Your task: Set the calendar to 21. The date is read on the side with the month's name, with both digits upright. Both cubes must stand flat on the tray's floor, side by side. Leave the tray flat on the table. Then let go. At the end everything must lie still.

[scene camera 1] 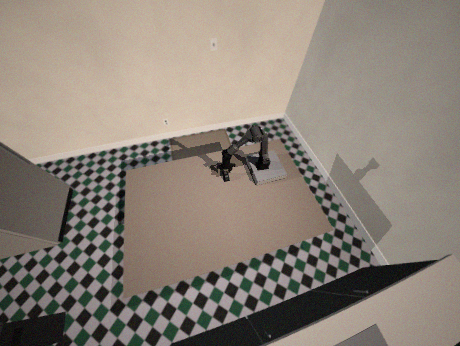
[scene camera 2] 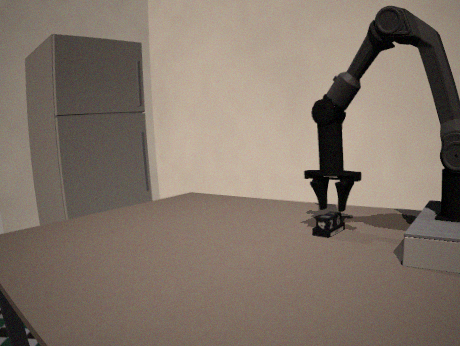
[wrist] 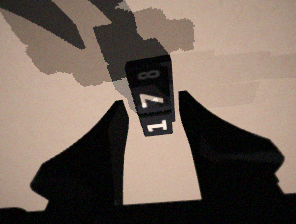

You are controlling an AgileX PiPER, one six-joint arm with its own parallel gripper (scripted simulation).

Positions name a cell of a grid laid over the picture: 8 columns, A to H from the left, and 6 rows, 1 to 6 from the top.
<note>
In view: the gripper (scene camera 2: F4) and a dark calendar tray (wrist: E2).
The gripper is seen too in the wrist view (wrist: E3).
</note>
